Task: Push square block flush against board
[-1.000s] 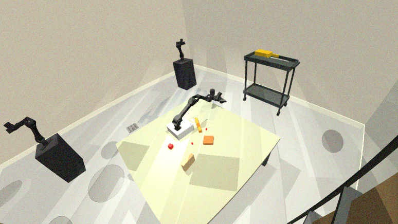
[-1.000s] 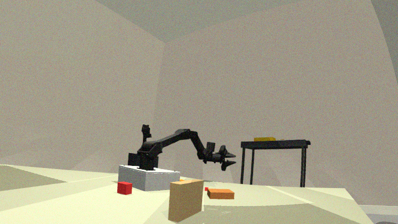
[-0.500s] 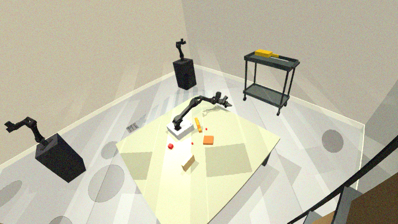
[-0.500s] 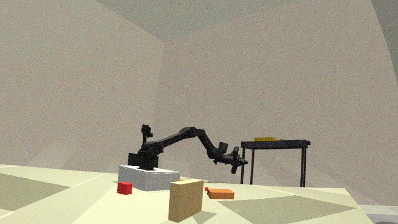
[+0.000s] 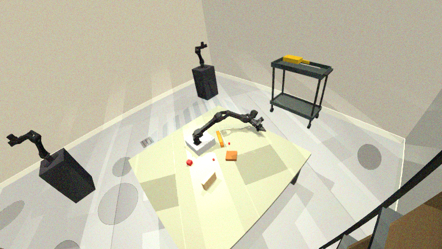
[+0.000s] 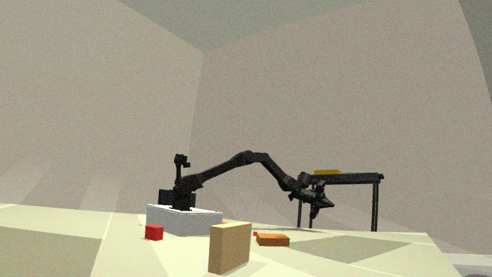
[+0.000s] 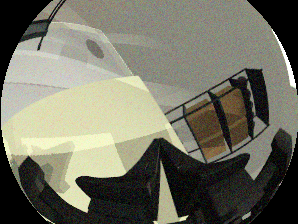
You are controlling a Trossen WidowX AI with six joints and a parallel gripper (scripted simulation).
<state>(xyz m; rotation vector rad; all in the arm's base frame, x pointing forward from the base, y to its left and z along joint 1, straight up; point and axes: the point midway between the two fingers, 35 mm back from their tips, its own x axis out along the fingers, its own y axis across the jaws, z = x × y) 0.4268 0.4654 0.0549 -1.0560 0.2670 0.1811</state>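
Now: gripper tip 670 mm to the left of the tan block, 90 mm past it and 80 mm above it. From my gripper tip the other things lie so: orange piece 380 mm behind, 250 mm to the right, 120 mm below; then square orange block 350 mm to the right, 140 mm behind, 120 mm below.
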